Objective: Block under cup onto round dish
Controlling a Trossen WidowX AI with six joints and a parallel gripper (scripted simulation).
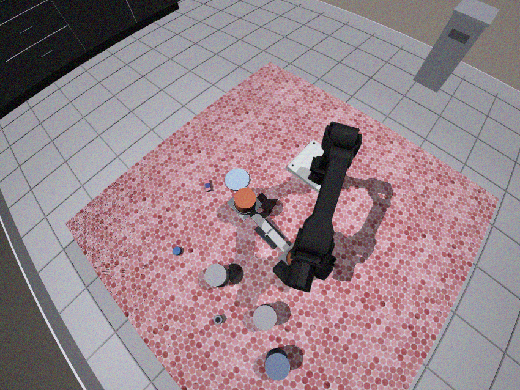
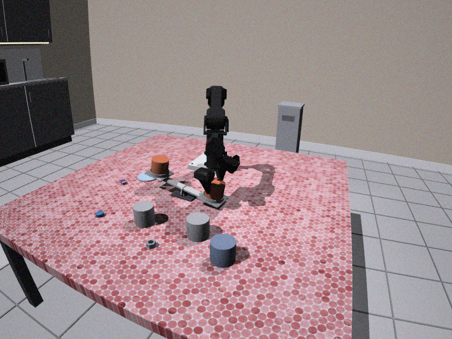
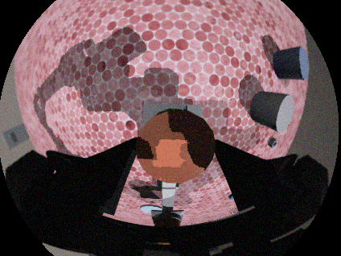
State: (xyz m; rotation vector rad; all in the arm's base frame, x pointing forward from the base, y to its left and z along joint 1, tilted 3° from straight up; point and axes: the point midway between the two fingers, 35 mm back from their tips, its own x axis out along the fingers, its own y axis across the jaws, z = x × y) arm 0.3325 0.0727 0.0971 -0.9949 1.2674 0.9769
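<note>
The grey block lies 2 cm below my gripper tip and 1 cm behind it. Also, from my gripper tip: round dish (36 cm to the right, 17 cm behind, 6 cm below); then blue disc (39 cm to the right, 18 cm ahead, 6 cm below); then nut (29 cm ahead, 13 cm to the right, 6 cm below).
</note>
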